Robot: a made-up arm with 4 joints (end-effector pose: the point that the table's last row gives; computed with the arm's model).
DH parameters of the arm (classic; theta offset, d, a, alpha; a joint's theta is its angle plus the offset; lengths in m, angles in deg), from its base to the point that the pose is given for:
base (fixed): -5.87 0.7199 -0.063 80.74
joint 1: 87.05 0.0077 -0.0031 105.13
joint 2: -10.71 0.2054 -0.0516 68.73
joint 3: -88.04 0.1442 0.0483 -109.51
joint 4: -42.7 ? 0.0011 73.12
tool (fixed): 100.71 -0.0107 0 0
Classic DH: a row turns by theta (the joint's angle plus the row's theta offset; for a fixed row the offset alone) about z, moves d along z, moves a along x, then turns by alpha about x.
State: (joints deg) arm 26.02 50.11 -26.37 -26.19
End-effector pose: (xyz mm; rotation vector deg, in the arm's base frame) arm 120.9 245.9 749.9 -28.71 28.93 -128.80
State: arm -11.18 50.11 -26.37 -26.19
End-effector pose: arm 129.8 227.1 641.3 -68.19 53.61 -122.04
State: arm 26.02 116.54 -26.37 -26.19
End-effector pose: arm 71.1 158.1 947.4 -15.93 83.87 -73.69
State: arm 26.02 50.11 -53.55 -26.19
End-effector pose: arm 157.7 245.2 750.6 1.94 20.17 -141.96
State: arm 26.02 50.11 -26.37 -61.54
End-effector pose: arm 119.9 250.2 754.4 -42.17 70.29 -131.13
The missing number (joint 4, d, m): -0.0516
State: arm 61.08 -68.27 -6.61 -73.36
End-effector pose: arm 221.7 -27.0 812.1 -34.65 17.10 129.42
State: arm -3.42 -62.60 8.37 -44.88
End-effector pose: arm 115.4 -38.2 501.5 78.22 47.50 115.41
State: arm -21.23 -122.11 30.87 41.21
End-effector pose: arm 100.3 -153.9 574.9 131.56 103.93 10.31
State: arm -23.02 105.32 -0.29 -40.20
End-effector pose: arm 188.7 123.7 779.3 -68.89 125.92 -41.47
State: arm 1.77 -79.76 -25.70 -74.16
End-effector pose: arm 183.0 -109.9 557.0 20.99 64.59 134.75
